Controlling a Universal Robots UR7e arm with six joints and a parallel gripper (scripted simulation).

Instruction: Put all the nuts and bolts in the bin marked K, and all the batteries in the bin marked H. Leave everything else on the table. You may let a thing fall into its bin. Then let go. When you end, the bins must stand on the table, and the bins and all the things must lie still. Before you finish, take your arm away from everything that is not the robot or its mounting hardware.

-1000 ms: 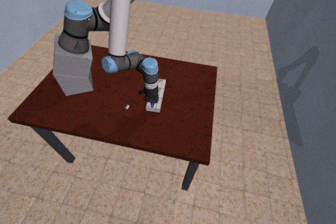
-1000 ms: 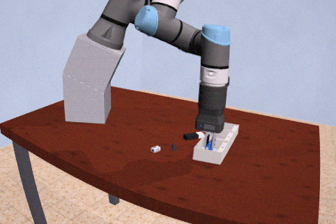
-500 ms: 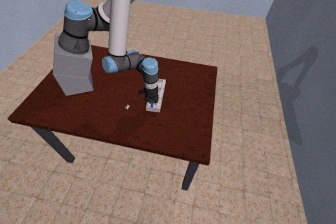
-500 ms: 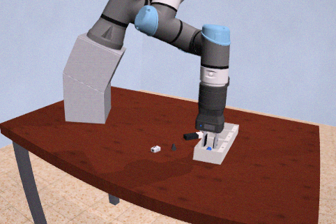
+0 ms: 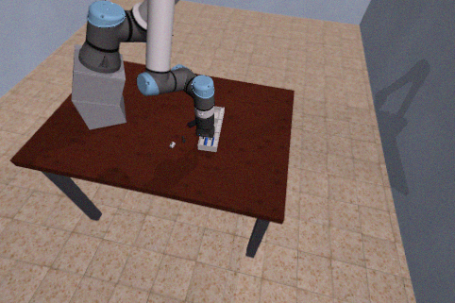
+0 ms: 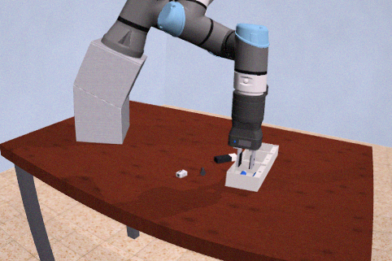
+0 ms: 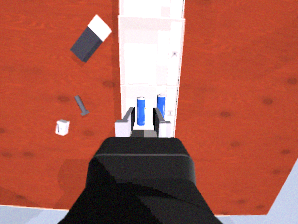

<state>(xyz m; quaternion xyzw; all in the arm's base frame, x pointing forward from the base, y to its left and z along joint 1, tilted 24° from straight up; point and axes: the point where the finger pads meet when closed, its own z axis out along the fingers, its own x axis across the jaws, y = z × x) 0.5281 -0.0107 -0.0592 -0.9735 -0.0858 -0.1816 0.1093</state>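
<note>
The dark bolt lies 110 mm behind my hand, 50 mm below it and 30 mm to the right of it. From my hand the other things lie so: white three-compartment bin 80 mm to the left, 40 mm below, 10 mm behind; small white piece 140 mm behind, 70 mm to the right, 50 mm below.
</note>
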